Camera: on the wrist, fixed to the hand. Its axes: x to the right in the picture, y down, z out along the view.
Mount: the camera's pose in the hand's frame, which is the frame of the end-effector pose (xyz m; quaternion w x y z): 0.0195 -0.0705 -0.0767 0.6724 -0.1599 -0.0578 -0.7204
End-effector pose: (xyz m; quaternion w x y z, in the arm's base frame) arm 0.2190 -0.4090 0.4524 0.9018 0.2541 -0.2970 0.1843
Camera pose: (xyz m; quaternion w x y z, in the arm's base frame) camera 0.3017 -0.4185 0.3868 0.7626 0.2513 -0.0982 -0.5879
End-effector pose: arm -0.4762 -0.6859 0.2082 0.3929 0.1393 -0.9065 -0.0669
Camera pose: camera -0.4188 -0.7599 0.2578 0.1859 0.6800 -0.5212 -0.4810
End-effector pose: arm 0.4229 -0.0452 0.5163 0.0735 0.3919 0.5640 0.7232
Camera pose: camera 0.3361 -0.0678 0.4598 0.6656 -0.1127 0.5416 0.5008
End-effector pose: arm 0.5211 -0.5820 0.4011 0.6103 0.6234 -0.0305 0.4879
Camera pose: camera 0.5321 -0.4926 0.3452 0.8597 0.3717 0.3153 -0.1525
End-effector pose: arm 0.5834 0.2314 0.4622 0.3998 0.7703 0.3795 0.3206
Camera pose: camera 0.5090 0.3040 0.4417 0.6449 0.1992 0.7357 -0.0563
